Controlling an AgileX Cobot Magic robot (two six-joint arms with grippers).
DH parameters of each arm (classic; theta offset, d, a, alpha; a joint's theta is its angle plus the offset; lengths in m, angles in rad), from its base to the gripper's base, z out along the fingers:
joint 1: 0 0.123 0 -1.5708
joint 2: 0.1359 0 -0.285 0
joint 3: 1.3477 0 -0.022 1.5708
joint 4: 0 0.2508 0 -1.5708
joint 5: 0 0 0.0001 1.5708
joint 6: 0 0.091 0 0
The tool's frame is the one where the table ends.
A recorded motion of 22 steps. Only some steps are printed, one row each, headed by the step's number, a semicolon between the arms.
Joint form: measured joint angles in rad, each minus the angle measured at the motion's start. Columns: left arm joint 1, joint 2, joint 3, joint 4, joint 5, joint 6; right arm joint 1, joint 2, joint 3, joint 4, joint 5, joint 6.
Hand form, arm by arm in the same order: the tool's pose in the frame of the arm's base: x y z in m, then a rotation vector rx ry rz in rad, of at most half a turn. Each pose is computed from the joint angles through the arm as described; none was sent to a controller.
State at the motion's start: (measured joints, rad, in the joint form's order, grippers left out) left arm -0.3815 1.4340 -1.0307 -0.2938 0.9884 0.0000; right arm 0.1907 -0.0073 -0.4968 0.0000 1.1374 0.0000
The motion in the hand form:
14: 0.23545 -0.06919 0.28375 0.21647 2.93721 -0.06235; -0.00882 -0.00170 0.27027 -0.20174 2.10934 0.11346
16: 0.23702 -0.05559 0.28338 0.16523 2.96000 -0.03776; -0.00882 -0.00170 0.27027 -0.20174 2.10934 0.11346
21: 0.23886 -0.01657 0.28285 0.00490 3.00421 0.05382; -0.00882 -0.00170 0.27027 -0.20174 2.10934 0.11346
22: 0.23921 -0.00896 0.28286 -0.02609 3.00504 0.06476; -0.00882 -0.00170 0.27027 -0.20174 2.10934 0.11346
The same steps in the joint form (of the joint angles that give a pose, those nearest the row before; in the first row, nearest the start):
14: 0.0957 -0.0765 -0.0159 0.2938 0.1584 -0.1387; 0.0000 0.0000 0.0000 0.0000 0.0000 0.0000
16: 0.1489 -0.0765 -0.0159 0.3004 0.1802 -0.1231; 0.0000 0.0000 0.0000 0.0000 0.0000 0.0000
21: 0.2943 -0.0765 -0.0159 0.3442 0.2256 -0.0984; 0.0000 0.0000 0.0000 0.0000 0.0000 0.0000
22: 0.3244 -0.0765 -0.0159 0.3490 0.2264 -0.0903; 0.0000 0.0000 0.0000 0.0000 0.0000 0.0000

